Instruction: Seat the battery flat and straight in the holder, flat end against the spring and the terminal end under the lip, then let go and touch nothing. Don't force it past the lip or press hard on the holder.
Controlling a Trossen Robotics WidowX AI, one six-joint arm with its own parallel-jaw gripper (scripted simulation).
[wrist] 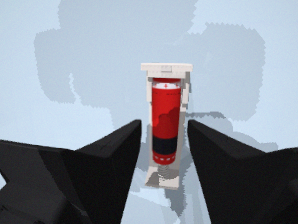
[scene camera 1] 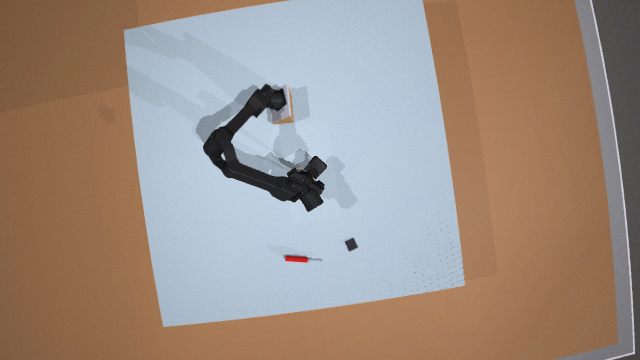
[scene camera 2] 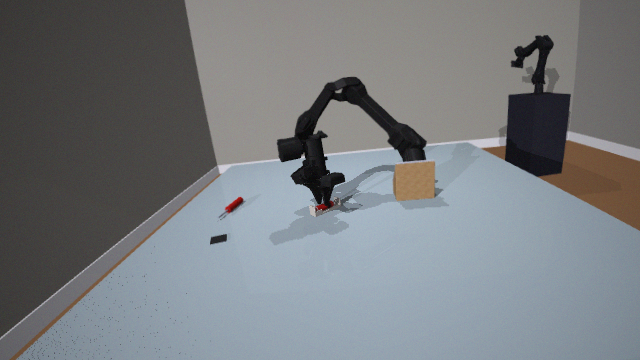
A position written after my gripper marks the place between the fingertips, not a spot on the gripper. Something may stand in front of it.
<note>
In view: my gripper (scene camera 2: 323, 204) and a battery (wrist: 166, 93).
My gripper is seen too in the wrist view (wrist: 164, 125).
</note>
